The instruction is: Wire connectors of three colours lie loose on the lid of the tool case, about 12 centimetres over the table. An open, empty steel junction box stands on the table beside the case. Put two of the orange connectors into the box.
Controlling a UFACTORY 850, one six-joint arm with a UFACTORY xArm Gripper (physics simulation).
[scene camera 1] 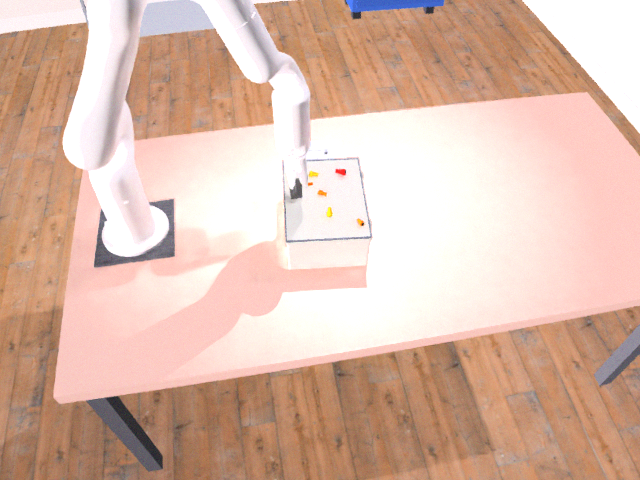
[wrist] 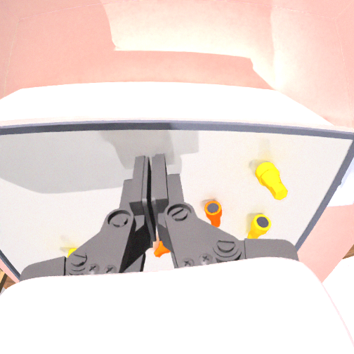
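My gripper is shut and empty, over the left part of the case lid. An orange connector lies beside the fingers. Another orange connector is partly hidden by the fingers in the wrist view. A third orange connector lies near the lid's front right corner. A pale shape beside the case's back edge may be the steel junction box; the arm and glare hide most of it, and its inside does not show.
Yellow connectors and a red connector also lie on the lid. The case stands on the pink table, its lid edge raised above the table top. The arm's base is at the left.
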